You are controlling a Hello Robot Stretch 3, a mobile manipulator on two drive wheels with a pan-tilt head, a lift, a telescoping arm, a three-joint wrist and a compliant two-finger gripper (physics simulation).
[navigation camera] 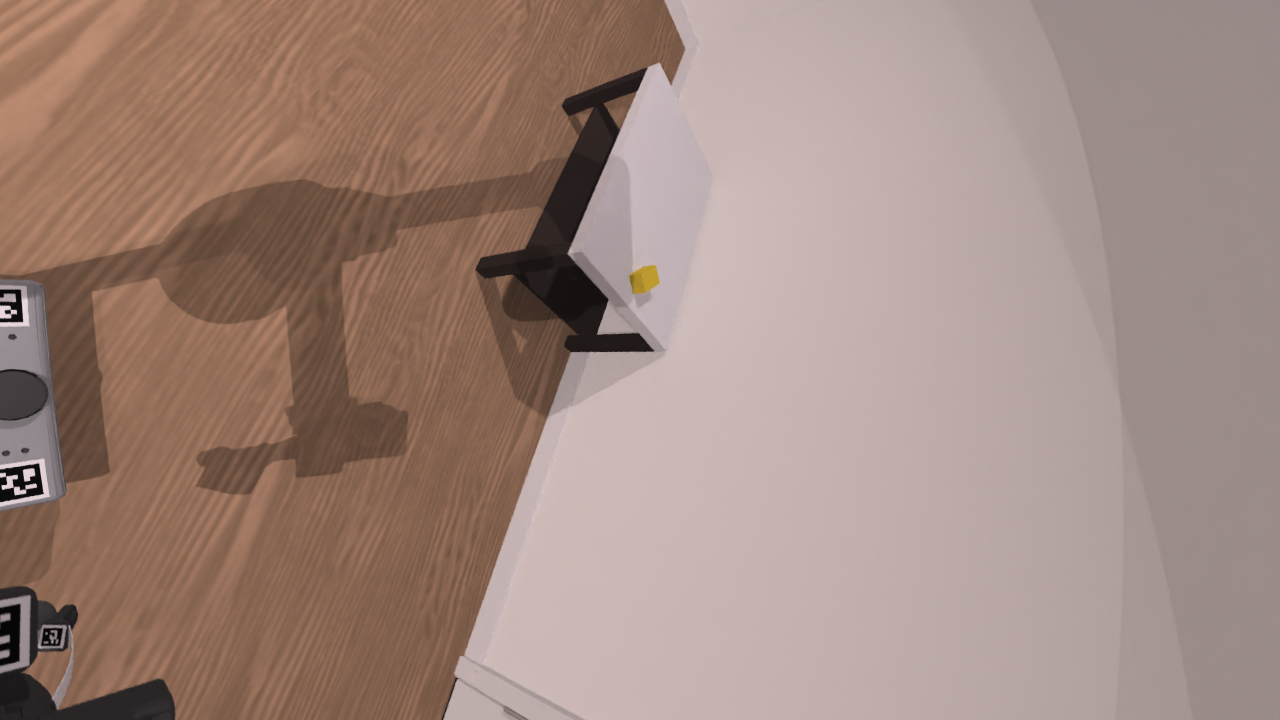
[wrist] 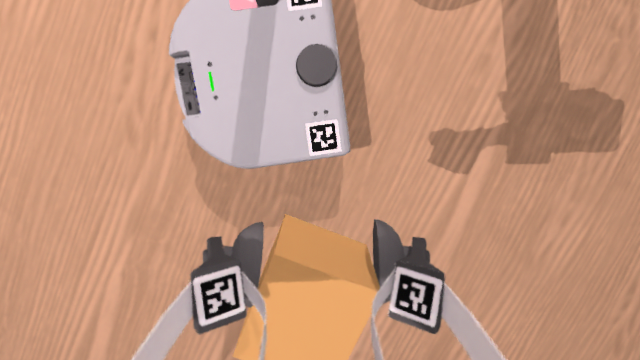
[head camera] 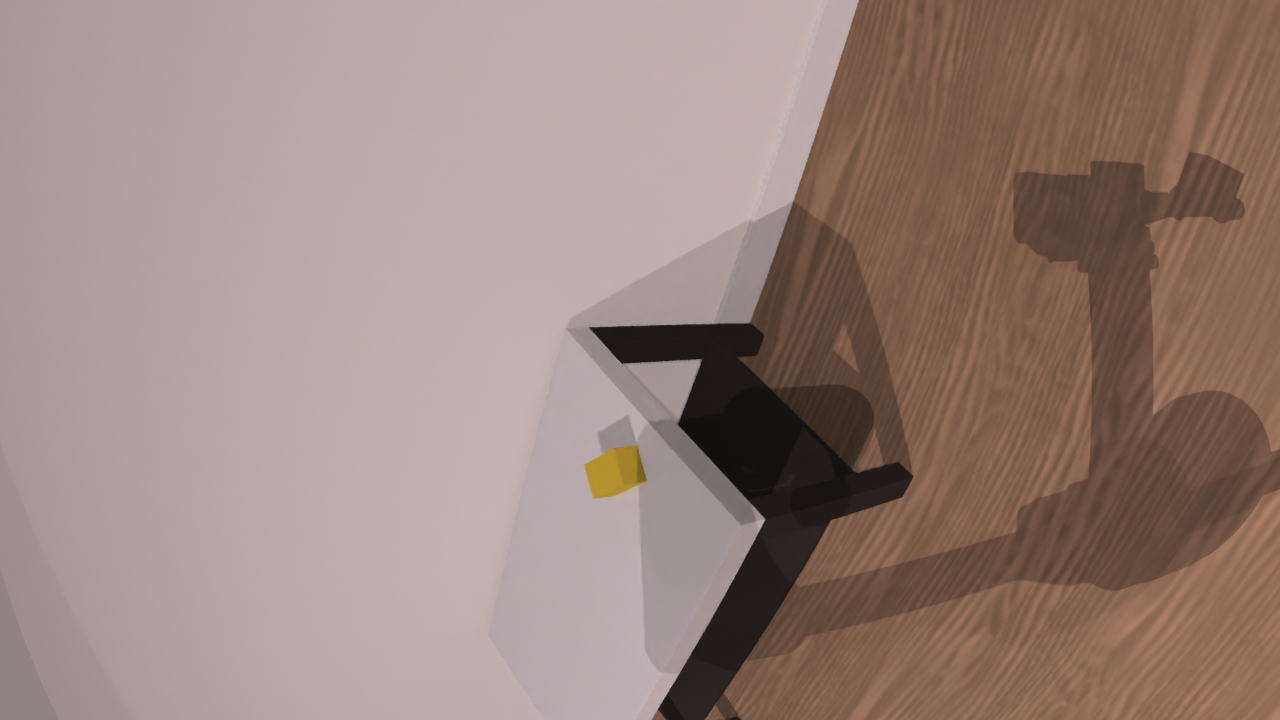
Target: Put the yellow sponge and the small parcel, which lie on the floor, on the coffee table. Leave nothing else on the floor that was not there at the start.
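Where they show: gripper, between the fingertips: (wrist: 315, 246); robot's base, origin of its link: (navigation camera: 10, 390) (wrist: 314, 78).
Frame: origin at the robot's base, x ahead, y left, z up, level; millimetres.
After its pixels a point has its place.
The yellow sponge (head camera: 614, 472) @(z 495, x 1258, y 216 mm) (navigation camera: 643, 279) @(z 495, x 1246, y 217 mm) lies on the white top of the coffee table (head camera: 563, 573) @(z 451, x 1527, y 462 mm) (navigation camera: 671, 170) @(z 450, x 1547, y 651 mm), near one end. In the wrist view my gripper (wrist: 315, 246) @(z 616, x -25, y -169 mm) is shut on the small parcel (wrist: 320, 310) @(z 653, x -26, y -185 mm), an orange-brown box, with one fingertip at each side of it. The parcel is held above the floor, and its lower part is cut off by the frame's edge. In the navigation view part of the gripper shows at the lower left; the parcel does not show there.
The coffee table has black legs and a dark lower shelf (head camera: 742, 438) @(z 151, x 1334, y 201 mm), and stands close to a pale wall (head camera: 313, 268) @(z 974, x 1409, y -135 mm) (navigation camera: 850, 447) @(z 1084, x 1321, y -273 mm). My grey base (wrist: 270, 100) @(z 160, x -89, y -49 mm) (navigation camera: 26, 358) @(z 160, x 22, y 52 mm) stands on the wooden floor. Shadows of the robot fall across the floor and part of the table top.
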